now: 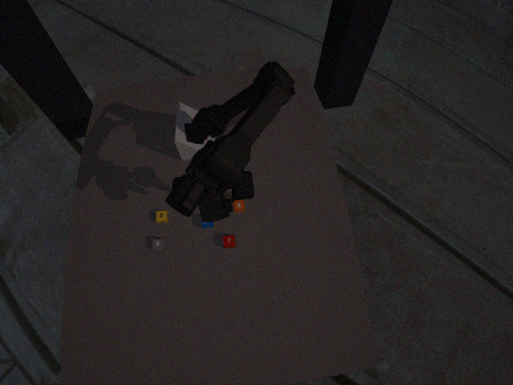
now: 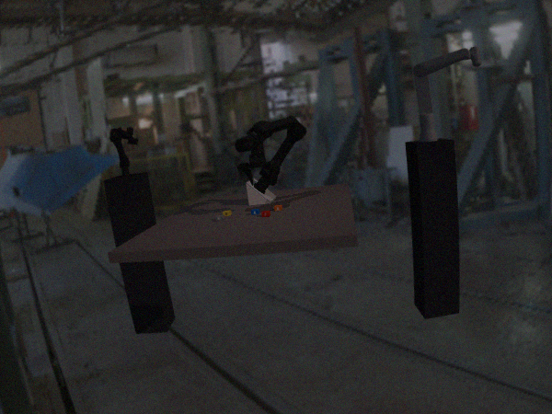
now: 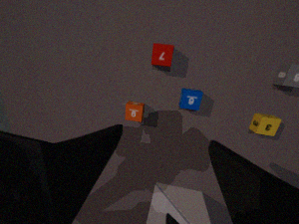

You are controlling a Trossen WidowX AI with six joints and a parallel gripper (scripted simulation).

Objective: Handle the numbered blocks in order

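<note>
The yellow block lies 180 mm to the right of my gripper tip, 120 mm below it and 40 mm behind it. Round my gripper tip: orange block: 120 mm below, 60 mm to the left, 20 mm behind; red block: 120 mm below, 80 mm ahead, 10 mm to the left; blue block: 120 mm below, 40 mm to the right, 10 mm ahead.
</note>
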